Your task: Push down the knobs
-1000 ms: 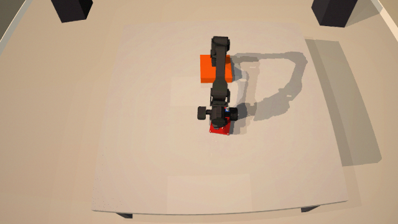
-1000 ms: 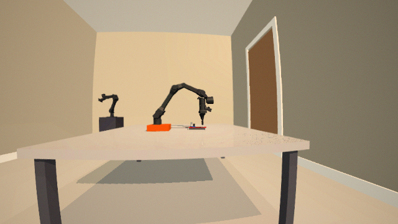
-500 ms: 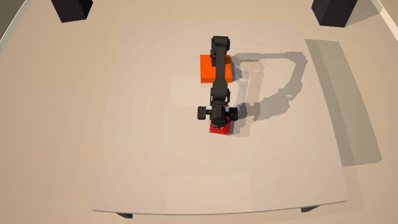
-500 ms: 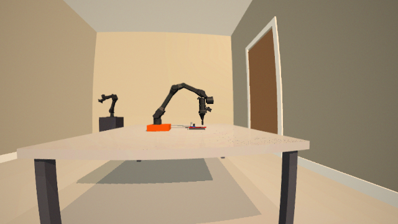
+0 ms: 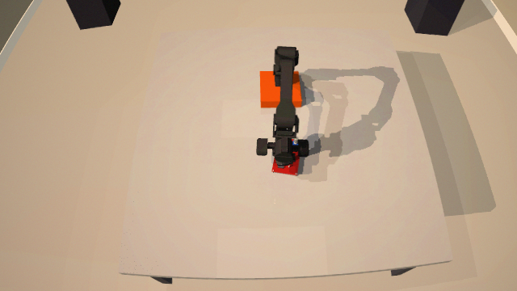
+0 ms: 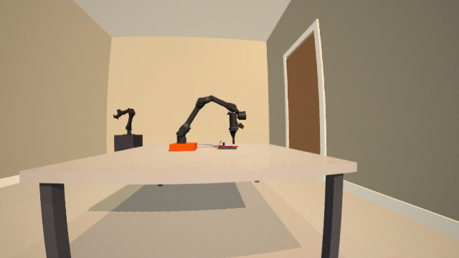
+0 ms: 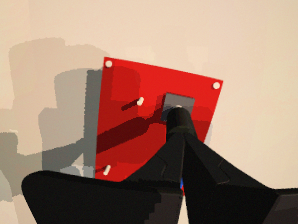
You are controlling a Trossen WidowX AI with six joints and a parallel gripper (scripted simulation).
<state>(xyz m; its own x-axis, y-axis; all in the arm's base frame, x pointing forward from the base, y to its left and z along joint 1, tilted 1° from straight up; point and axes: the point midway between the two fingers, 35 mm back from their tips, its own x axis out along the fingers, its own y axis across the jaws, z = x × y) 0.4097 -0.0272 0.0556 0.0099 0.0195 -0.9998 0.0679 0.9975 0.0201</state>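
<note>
Now: gripper tip 20 mm above the black knob. Round my gripper tip: blue potentiometer 100 mm behind, 60 mm to the left, 30 mm below; then grey potentiometer 30 mm below.
</note>
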